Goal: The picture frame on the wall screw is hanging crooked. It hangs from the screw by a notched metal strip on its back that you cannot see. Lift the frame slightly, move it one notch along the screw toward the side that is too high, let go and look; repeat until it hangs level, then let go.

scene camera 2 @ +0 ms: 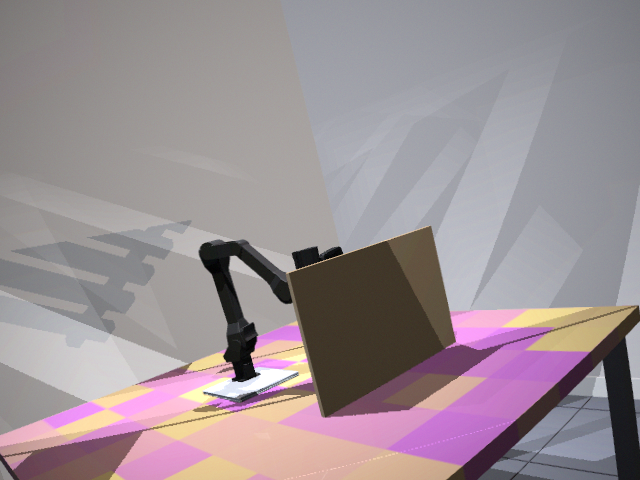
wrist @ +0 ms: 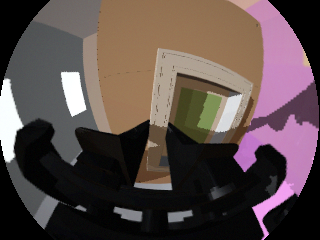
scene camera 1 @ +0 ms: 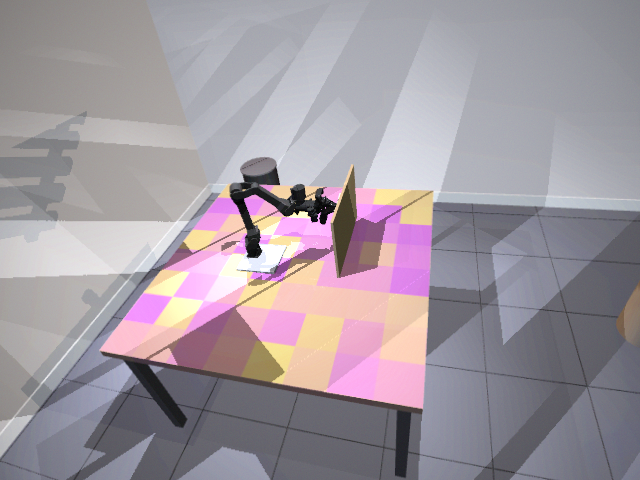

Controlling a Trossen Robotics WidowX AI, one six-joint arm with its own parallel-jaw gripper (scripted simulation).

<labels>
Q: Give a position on a wall board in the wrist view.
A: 127,45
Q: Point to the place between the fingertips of my gripper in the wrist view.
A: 158,124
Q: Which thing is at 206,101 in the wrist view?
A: A picture frame.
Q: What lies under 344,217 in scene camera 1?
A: A wall board.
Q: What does my gripper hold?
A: A picture frame.
</labels>
